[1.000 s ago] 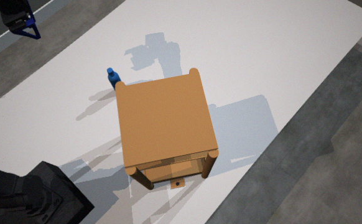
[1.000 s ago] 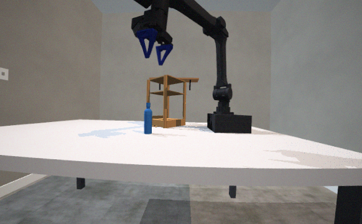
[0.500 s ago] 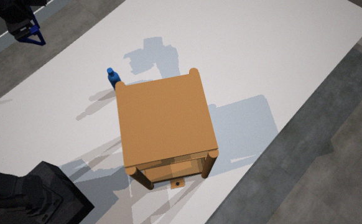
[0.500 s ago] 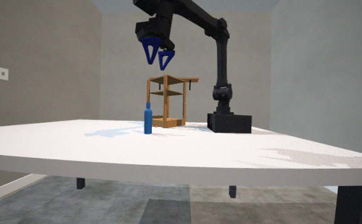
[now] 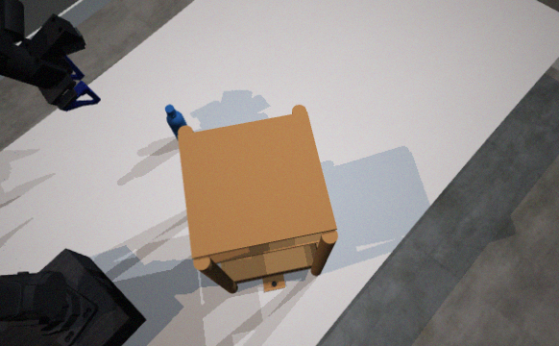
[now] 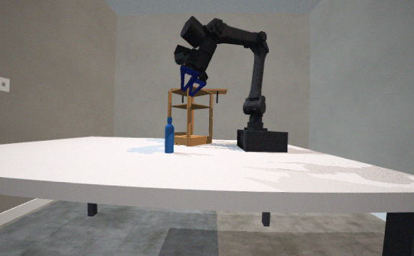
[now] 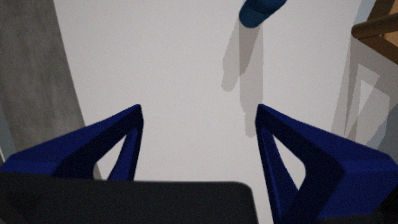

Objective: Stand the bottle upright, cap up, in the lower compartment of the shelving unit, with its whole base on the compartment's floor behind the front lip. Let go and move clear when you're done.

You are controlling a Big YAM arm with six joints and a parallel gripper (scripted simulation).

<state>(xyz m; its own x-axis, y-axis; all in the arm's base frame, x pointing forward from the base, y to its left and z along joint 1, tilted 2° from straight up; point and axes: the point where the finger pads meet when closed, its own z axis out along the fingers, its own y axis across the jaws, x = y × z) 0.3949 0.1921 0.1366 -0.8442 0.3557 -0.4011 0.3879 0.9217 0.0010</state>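
Right now the bottle is 80 mm ahead of my hand, 120 mm to the right of it and 150 mm below it. The rest, counted from my hand: wooden shelving unit 30 mm behind, 440 mm to the right, 70 mm below.
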